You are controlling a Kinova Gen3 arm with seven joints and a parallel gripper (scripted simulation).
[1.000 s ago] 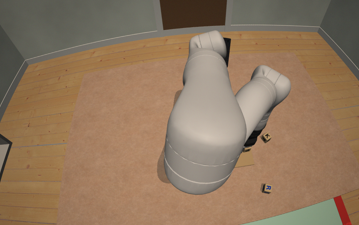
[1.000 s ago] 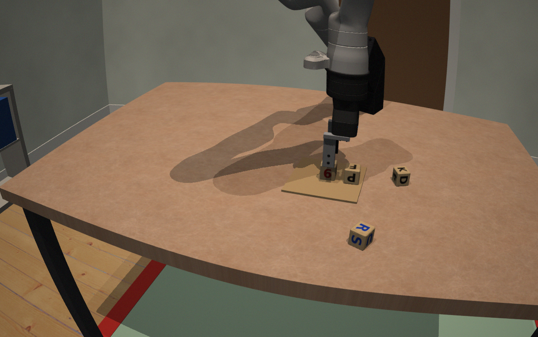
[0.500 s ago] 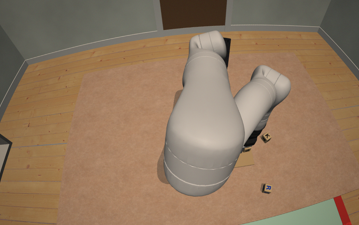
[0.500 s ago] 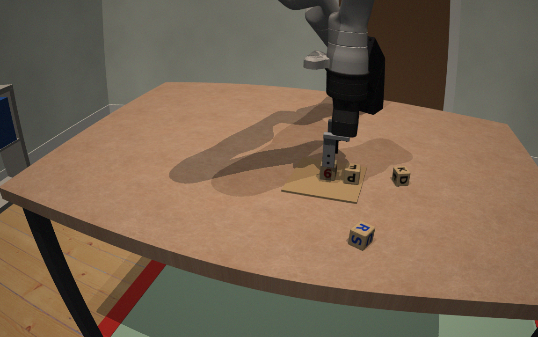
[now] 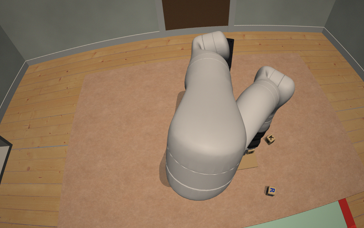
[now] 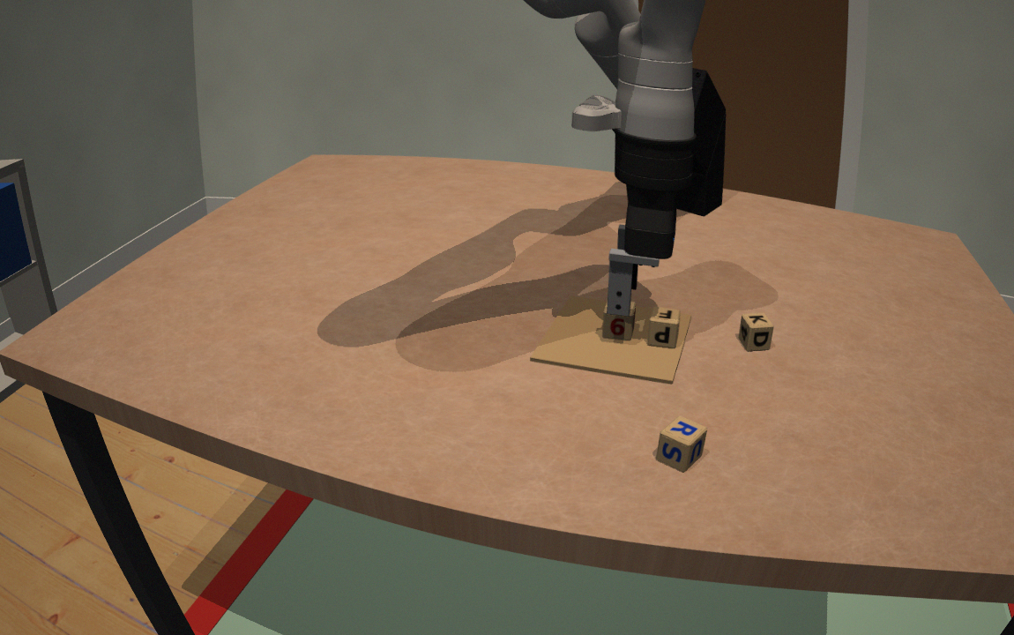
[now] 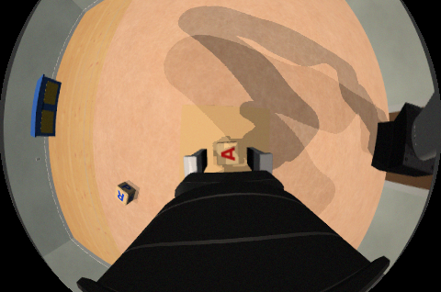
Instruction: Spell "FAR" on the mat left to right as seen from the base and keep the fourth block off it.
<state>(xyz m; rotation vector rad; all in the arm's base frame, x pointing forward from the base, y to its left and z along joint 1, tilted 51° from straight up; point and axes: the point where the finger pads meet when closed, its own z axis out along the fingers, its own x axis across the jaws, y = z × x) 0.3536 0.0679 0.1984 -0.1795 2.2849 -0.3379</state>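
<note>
Now: the tan mat 6 cm below my hand. From my hand the other things lie so: F block (5 cm to the left, 4 cm below); R block (19 cm ahead, 9 cm to the left, 4 cm below); K block (15 cm to the left, 4 cm below, 3 cm behind).
</note>
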